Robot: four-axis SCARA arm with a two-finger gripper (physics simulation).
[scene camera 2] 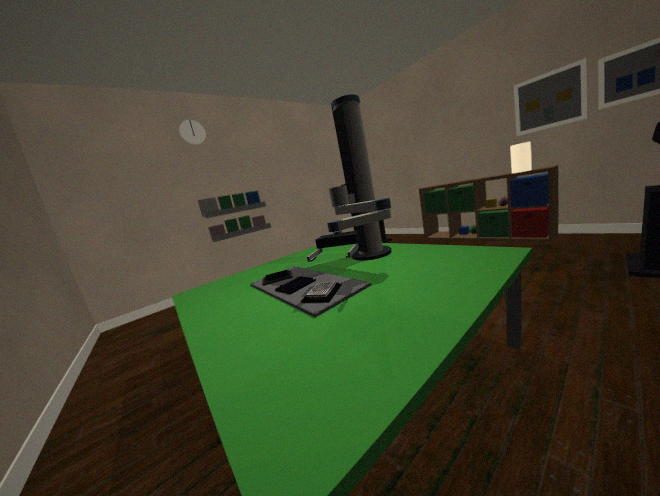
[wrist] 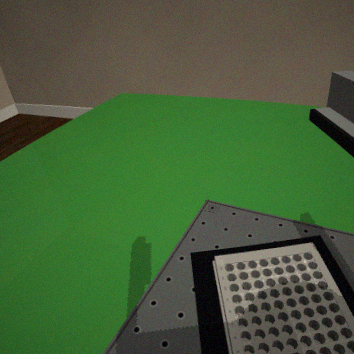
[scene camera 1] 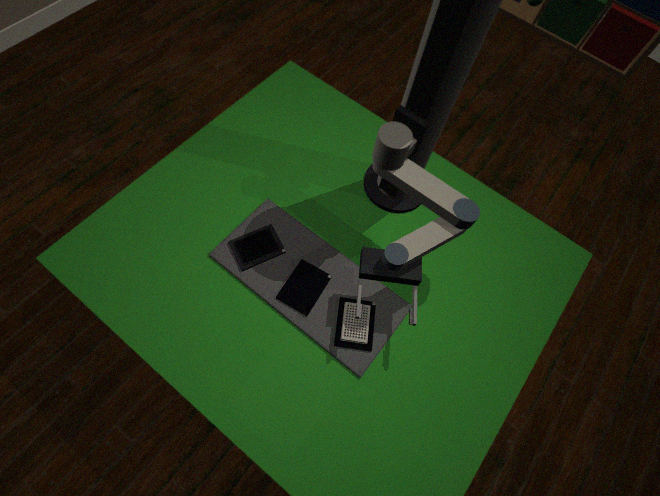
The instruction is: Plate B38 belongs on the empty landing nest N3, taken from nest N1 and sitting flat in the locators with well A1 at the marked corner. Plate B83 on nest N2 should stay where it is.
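A light plate with rows of wells (scene camera 1: 354, 331) (scene camera 2: 321, 290) (wrist: 280, 300) sits in a black nest (scene camera 1: 353, 347) (wrist: 204, 300) at one end of the grey board. A flat black nest (scene camera 1: 304, 288) (scene camera 2: 296, 284) in the middle looks empty. At the far end a dark, raised shape (scene camera 1: 256, 246) (scene camera 2: 277, 276) looks like a dark plate in its nest. Plate and nest labels are not readable, nor is the well A1 corner. My gripper (scene camera 1: 385, 320) (scene camera 2: 329, 257) is open and empty, raised above the board's light-plate end. One finger overlaps the light plate in scene camera 1; part of a finger shows at the right of the wrist view.
The grey board (scene camera 1: 314, 250) (scene camera 2: 352, 285) (wrist: 230, 215) lies on the green table top (scene camera 1: 160, 213) (scene camera 2: 330, 373) (wrist: 125, 175). The arm's dark column (scene camera 1: 448, 69) (scene camera 2: 354, 149) stands behind the board. A shelf unit (scene camera 2: 553, 202) stands by the wall.
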